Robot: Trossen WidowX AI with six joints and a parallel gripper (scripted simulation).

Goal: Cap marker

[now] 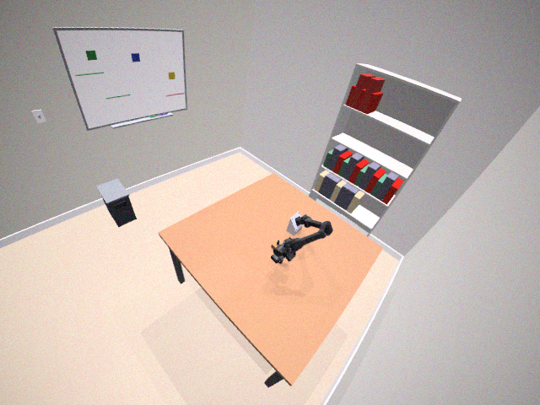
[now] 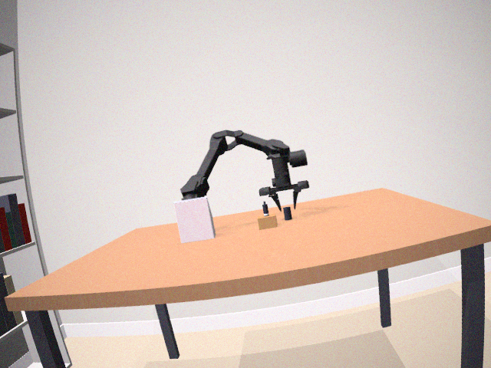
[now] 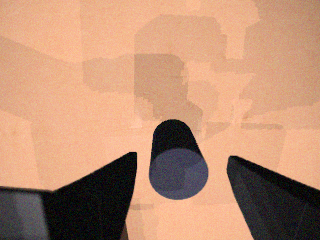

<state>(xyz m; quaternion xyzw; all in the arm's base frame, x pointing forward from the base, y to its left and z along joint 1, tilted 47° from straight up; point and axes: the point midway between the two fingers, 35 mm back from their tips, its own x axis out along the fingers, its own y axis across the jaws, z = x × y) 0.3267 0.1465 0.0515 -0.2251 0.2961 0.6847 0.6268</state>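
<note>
The dark cap lies 1 cm below my gripper tip. Round my gripper tip: dark marker: 7 cm behind, 11 cm to the right, 4 cm above; then tan holder block: 7 cm behind, 11 cm to the right, 1 cm below.
</note>
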